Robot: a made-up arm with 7 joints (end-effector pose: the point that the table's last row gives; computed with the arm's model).
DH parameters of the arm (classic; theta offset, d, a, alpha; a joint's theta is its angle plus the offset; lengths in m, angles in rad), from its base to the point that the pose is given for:
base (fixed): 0 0.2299 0.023 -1.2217
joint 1: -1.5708 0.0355 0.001 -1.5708
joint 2: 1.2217 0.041 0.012 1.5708
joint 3: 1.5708 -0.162 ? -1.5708
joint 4: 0 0.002 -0.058 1.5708
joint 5: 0 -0.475 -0.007 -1.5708
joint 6: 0 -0.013 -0.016 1.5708
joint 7: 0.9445 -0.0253 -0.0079 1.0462
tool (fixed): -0.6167 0.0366 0 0
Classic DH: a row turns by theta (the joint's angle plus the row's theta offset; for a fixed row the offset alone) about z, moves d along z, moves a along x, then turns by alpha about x.
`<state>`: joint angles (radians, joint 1 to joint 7).
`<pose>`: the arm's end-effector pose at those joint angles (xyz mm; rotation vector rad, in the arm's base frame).
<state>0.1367 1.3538 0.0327 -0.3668 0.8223 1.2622 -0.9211</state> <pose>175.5 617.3 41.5 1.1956 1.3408 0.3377</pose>
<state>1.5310 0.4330 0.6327 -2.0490 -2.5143 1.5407 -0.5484</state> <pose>52.8 461.6 -27.7 -1.6499 -0.4027 0.5437</pose>
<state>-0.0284 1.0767 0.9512 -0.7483 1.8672 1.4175 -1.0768</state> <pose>264.5 591.0 239.0 0.0667 -0.4470 0.6011</pose>
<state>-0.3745 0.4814 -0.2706 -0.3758 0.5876 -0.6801 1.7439</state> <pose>429.5 250.2 -227.2 -1.0856 -0.0661 1.3810</pose>
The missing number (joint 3, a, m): 0.035
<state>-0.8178 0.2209 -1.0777 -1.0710 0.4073 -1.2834 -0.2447</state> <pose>440.0 -369.4 -8.2 -0.6091 -1.8816 -0.1513</pose>
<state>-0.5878 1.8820 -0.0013 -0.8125 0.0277 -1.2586 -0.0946</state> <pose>379.1 476.0 567.1 1.7867 -2.2404 -0.2318</pose>
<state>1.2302 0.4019 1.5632 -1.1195 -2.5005 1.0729 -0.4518</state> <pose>-362.8 491.0 267.3 -1.0731 -1.5754 1.1628</pose>
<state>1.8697 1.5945 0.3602 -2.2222 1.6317 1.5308 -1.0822</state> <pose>38.5 133.0 -192.3 0.0796 1.2374 -1.2078</pose>
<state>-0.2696 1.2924 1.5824 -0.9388 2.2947 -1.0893 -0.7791</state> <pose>17.9 596.2 510.6 1.1235 1.0141 -2.1649</pose>
